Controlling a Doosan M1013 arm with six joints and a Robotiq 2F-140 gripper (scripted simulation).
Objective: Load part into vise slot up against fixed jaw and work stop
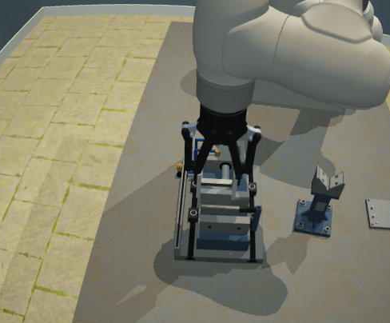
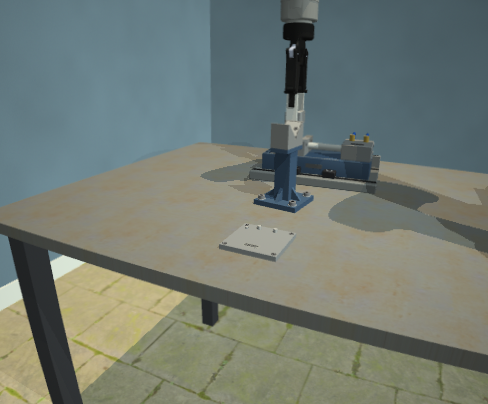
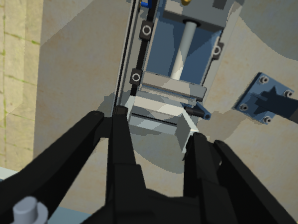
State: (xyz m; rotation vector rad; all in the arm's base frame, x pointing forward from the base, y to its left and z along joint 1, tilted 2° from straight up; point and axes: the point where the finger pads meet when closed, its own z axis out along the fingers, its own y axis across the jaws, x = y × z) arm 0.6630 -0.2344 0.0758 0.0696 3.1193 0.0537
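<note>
My gripper is now 20 mm above the part. From my hand the other things lie so: work stop (80 mm below, 70 mm to the left); moving jaw (90 mm below, 30 mm behind, 20 mm to the left); fixed jaw (90 mm below, 30 mm ahead, 20 mm to the left).
</note>
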